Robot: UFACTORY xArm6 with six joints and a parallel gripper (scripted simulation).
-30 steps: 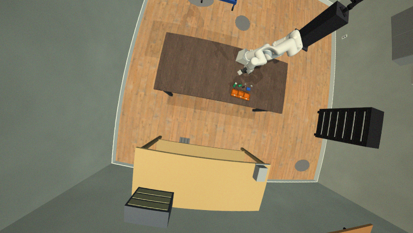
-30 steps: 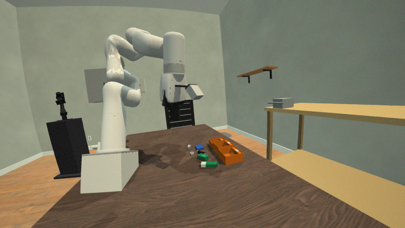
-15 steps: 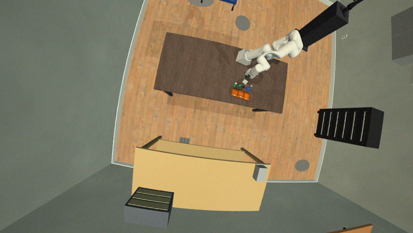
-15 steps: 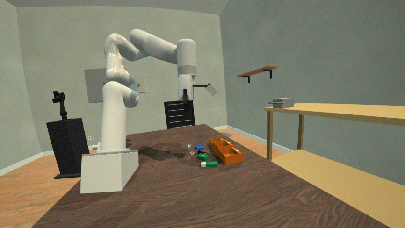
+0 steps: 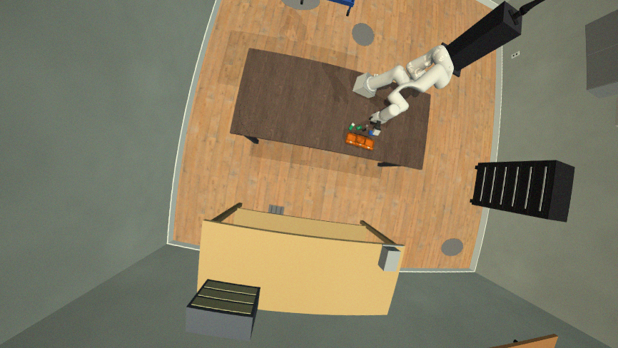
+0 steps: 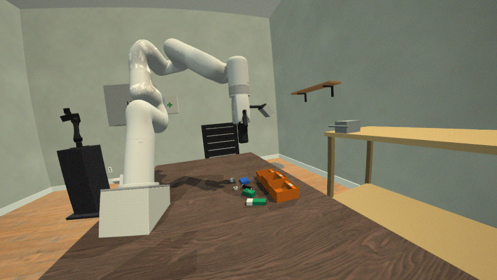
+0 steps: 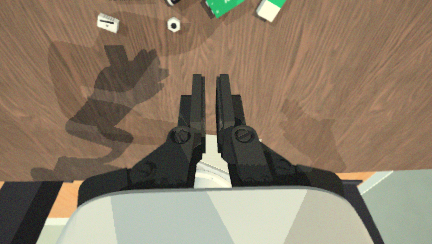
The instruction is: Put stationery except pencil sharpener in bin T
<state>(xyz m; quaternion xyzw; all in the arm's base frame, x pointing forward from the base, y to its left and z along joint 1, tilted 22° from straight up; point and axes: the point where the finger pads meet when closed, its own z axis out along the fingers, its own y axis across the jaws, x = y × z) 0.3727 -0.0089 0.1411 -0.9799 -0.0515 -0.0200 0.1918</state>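
The orange bin lies 120 mm ahead of my hand, 20 mm to the left of it and 200 mm below it. The rest, counted from my hand: white hex nut (50 mm behind, 40 mm to the left, 220 mm below); green 9V battery (10 mm behind, 20 mm to the right, 210 mm below); black cylinder (30 mm to the left, 210 mm below).
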